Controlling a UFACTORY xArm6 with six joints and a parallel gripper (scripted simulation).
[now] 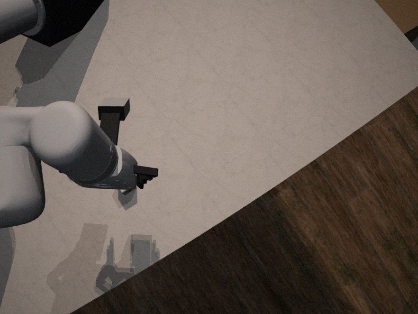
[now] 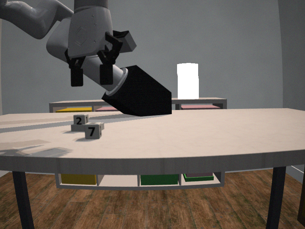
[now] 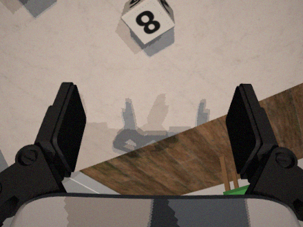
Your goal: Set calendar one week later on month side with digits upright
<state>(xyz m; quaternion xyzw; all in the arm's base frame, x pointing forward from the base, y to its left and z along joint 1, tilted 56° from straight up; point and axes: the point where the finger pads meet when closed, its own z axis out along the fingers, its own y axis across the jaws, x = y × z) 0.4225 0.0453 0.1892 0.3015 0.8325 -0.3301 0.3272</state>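
Right now the white cube is 11 cm below my hand and 1 cm behind it. Also, from my hand: grey tray (13 cm behind, 11 cm below, 1 cm to the right).
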